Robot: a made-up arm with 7 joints.
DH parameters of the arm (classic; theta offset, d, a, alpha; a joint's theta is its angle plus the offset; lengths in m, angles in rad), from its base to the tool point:
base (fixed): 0 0 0 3.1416
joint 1: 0 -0.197 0.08 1.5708
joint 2: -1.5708 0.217 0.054 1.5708
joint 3: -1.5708 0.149 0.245 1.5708
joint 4: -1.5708 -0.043 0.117 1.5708
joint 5: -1.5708 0.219 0 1.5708
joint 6: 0 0.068 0.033 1.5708
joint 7: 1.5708 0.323 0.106 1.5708
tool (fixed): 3.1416 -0.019 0 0
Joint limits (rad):
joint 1: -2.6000..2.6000
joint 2: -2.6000..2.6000
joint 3: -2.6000..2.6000
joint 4: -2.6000..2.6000
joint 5: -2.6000..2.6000
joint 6: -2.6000..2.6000
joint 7: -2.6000..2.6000
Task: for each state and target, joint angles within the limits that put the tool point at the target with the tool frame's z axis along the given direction. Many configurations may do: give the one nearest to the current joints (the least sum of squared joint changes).
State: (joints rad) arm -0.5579 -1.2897 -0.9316 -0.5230 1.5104 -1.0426 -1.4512
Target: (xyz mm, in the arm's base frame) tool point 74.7 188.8 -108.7 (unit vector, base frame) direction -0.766 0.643 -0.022
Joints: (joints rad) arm -1.1197 -1.1117 -1.1857 -0.5737 1.3722 -1.1002 -1.6600
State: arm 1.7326 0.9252 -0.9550 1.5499 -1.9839 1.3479 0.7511
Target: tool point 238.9 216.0 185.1 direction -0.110 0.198 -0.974
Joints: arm 1.5514 1.5995 -0.8352 2.1036 -2.0152 1.2533 -0.1073
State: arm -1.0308 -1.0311 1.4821 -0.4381 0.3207 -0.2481 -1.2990
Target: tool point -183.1 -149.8 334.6 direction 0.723 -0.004 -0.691
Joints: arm -0.7713 -0.7687 1.2587 -0.9412 0.7036 -1.0620 -2.1476
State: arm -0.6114 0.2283 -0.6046 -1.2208 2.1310 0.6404 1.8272
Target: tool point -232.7 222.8 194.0 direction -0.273 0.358 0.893
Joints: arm -0.7214 0.0179 -0.3944 -1.4730 2.3946 1.0323 1.5025
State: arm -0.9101 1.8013 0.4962 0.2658 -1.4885 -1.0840 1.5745
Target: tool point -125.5 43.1 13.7 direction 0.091 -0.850 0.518
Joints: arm -1.1411 1.6492 0.3217 -0.2159 -1.1006 -1.0696 1.4934
